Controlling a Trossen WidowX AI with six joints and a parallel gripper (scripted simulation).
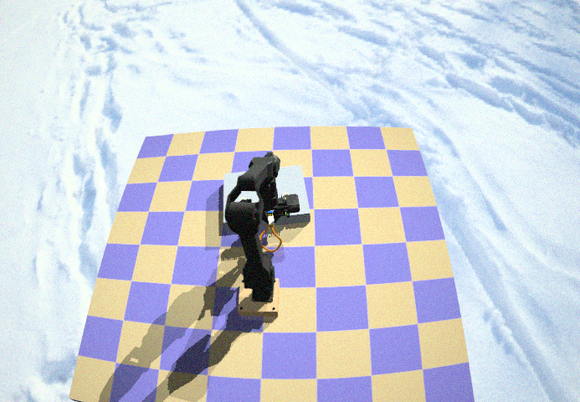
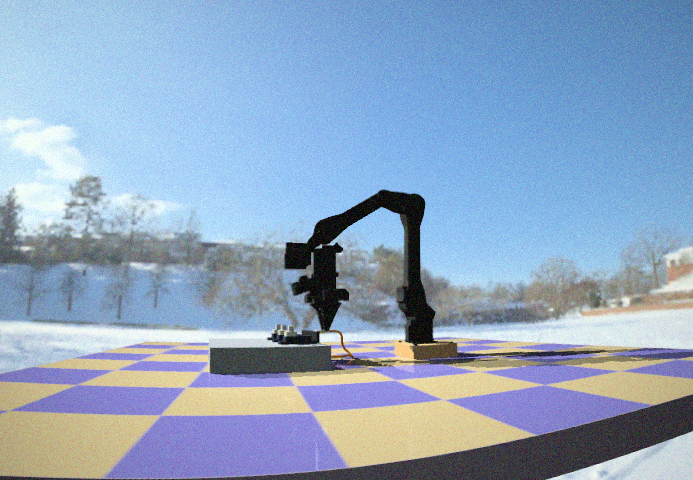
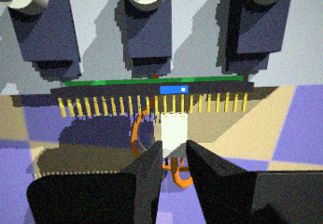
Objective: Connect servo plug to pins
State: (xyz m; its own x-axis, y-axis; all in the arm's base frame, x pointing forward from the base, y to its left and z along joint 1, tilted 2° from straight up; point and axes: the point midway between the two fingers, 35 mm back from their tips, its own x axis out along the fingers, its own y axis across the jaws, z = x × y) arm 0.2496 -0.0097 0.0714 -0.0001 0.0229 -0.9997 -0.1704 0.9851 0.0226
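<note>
The blue band is 40 mm ahead of my gripper tip and 10 mm to the left of it. From my gripper tip the other things lie so: green board strip 40 mm ahead, 20 mm to the left, 20 mm below; grey printed holder 200 mm ahead, 50 mm to the left, 50 mm below.
</note>
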